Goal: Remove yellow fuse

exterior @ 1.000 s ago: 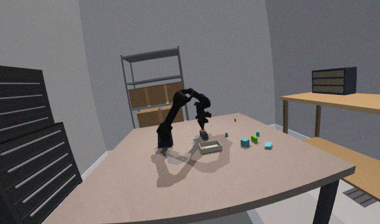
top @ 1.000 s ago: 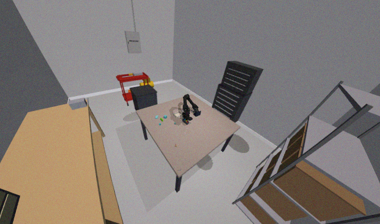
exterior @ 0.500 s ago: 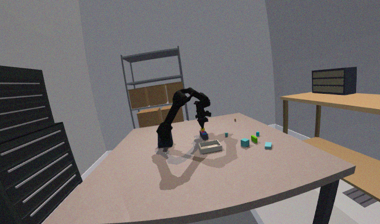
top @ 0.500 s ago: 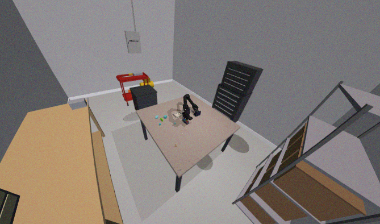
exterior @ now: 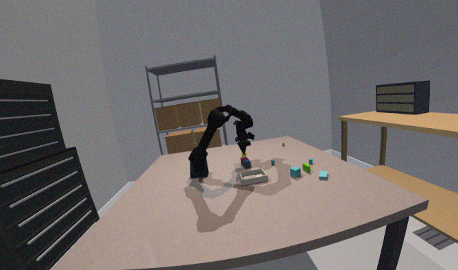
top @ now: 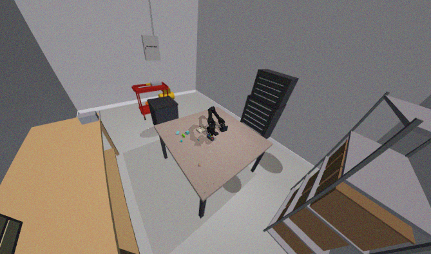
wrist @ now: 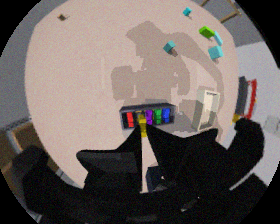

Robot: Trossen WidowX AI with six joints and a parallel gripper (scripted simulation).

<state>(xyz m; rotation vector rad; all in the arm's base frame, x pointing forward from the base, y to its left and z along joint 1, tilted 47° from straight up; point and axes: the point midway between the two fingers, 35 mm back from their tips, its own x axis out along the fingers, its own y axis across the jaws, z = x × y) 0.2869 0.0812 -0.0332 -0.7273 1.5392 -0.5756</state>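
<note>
Now: the tray 24 cm to the right of my gripper tip, 7 cm below it and 1 cm ahead of it. The rest, counted from my gripper tip: yellow fuse 1 cm below.
</note>
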